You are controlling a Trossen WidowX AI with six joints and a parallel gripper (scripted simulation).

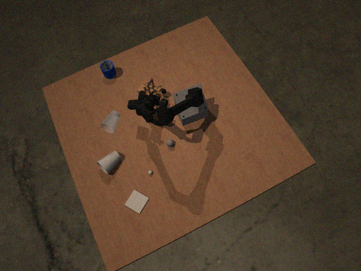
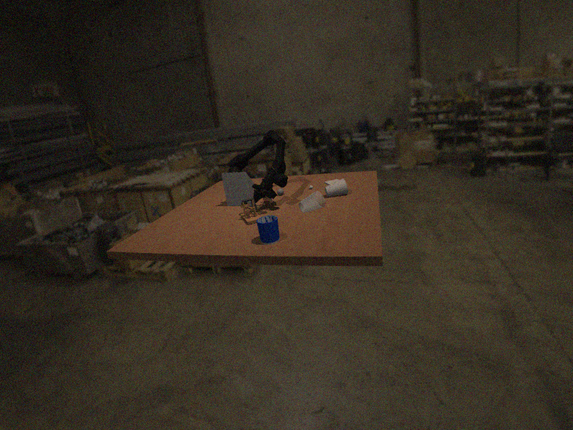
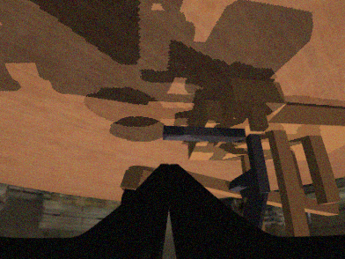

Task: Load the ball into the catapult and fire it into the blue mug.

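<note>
My gripper tip is now 40 mm past the black ball, 30 mm to the left of it and 10 mm below it. From my gripper tip the other things lie so: blue mug (320 mm to the right, 260 mm ahead, 20 mm below); grey ball (310 mm to the left, 30 mm below, 20 mm ahead); wooden catapult (60 mm to the right, 10 mm ahead).
</note>
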